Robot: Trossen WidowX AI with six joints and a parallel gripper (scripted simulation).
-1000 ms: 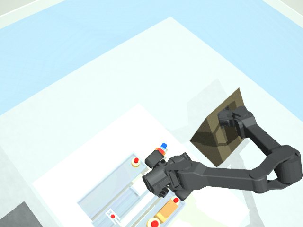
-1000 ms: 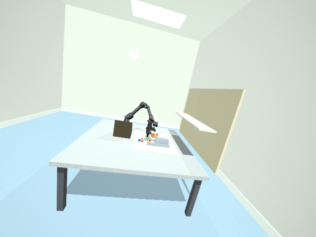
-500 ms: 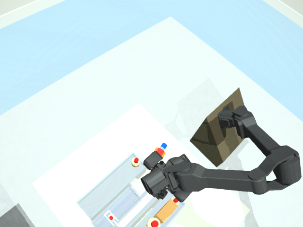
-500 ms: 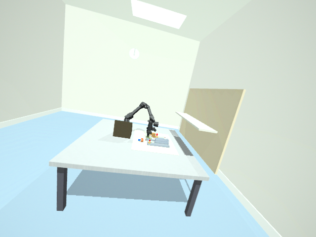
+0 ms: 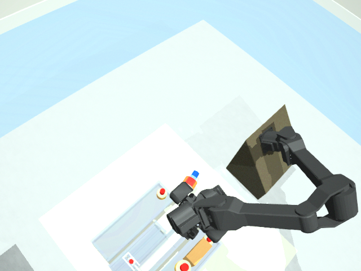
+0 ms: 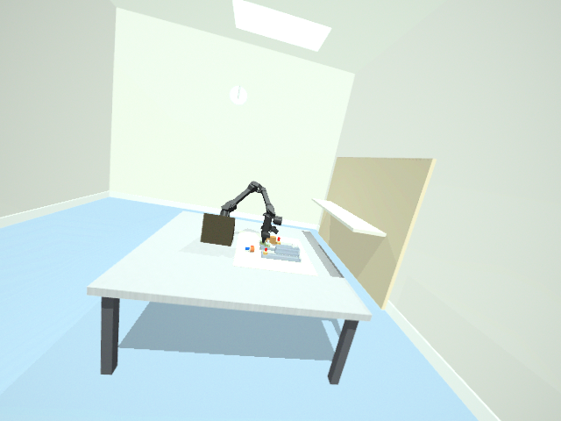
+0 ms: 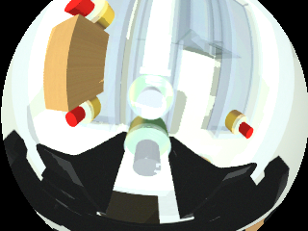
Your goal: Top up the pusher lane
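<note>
The tan block lies 6 cm ahead of my gripper tip, 8 cm to the left of it and 1 cm below it.
</note>
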